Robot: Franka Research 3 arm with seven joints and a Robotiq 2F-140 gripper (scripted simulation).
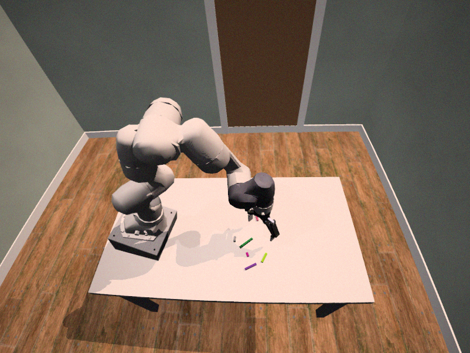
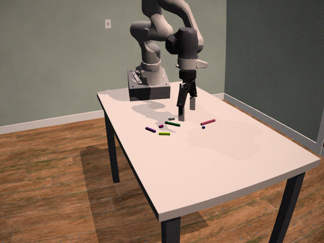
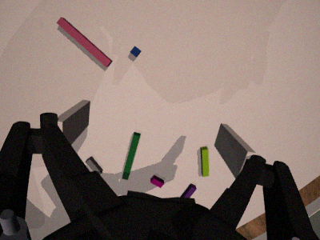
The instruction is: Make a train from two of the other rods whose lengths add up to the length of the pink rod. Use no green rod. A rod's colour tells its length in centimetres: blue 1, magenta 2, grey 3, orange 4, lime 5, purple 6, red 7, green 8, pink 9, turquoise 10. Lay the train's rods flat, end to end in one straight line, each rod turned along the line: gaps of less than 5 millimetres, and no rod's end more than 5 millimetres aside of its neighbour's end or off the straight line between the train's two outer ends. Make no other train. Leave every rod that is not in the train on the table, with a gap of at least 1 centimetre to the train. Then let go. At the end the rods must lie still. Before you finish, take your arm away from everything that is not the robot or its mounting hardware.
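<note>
The grey rod lies 140 mm behind my hand, 80 mm below it and 10 mm to the left of it. The rest, counted from my hand: lime rod 120 mm to the right, 80 mm below, 10 mm behind; blue rod 80 mm below, 70 mm to the left, 40 mm ahead; green rod 80 mm below, 80 mm behind, 30 mm to the right.
</note>
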